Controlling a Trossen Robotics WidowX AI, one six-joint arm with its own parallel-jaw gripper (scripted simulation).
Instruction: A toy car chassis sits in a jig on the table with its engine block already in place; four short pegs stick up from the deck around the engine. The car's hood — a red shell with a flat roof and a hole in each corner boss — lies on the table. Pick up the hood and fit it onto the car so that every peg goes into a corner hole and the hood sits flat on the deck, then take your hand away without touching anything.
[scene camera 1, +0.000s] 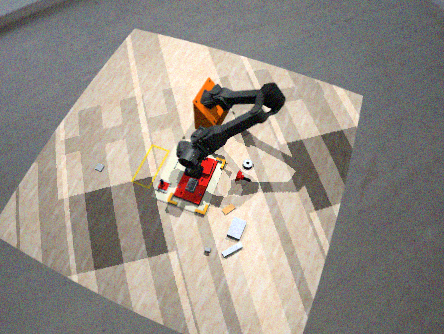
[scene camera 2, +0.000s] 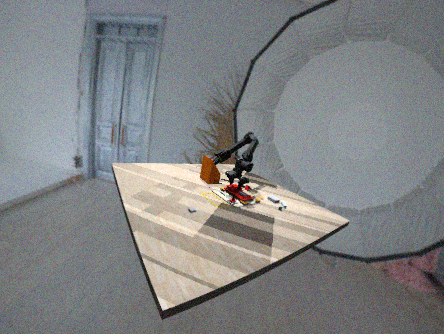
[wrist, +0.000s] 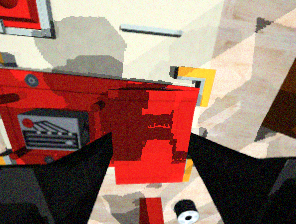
Scene:
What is my gripper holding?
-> A red hood.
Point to a red hood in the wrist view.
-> At 150, 127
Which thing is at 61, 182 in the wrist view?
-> My gripper.

